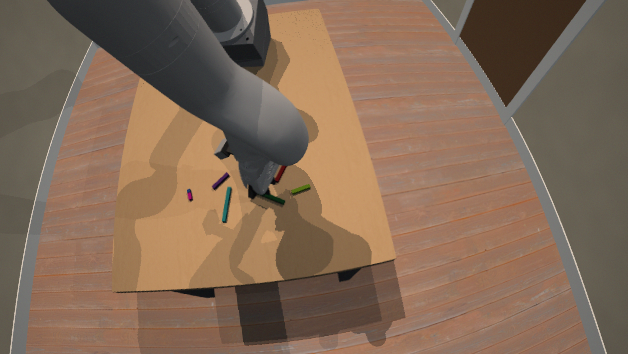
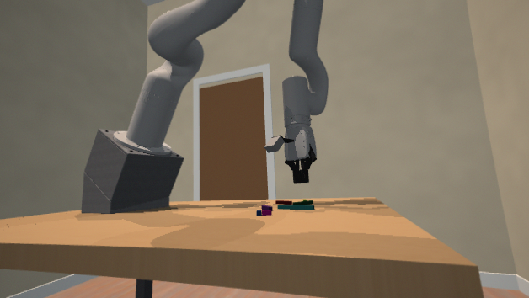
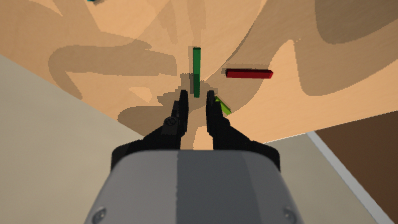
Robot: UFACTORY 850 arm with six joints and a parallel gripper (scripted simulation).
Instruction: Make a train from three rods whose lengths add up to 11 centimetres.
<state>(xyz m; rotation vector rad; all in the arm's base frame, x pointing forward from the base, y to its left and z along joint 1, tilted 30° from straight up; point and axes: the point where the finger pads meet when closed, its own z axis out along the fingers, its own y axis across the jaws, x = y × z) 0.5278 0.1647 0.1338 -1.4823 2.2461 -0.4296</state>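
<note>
Now: hand 8 cm above the green rod. From my hand the other things lie so: turquoise rod (2 cm ahead, 12 cm to the right, 8 cm below); red rod (8 cm behind, 3 cm to the left, 8 cm below); lime rod (2 cm behind, 8 cm to the left, 8 cm below).
</note>
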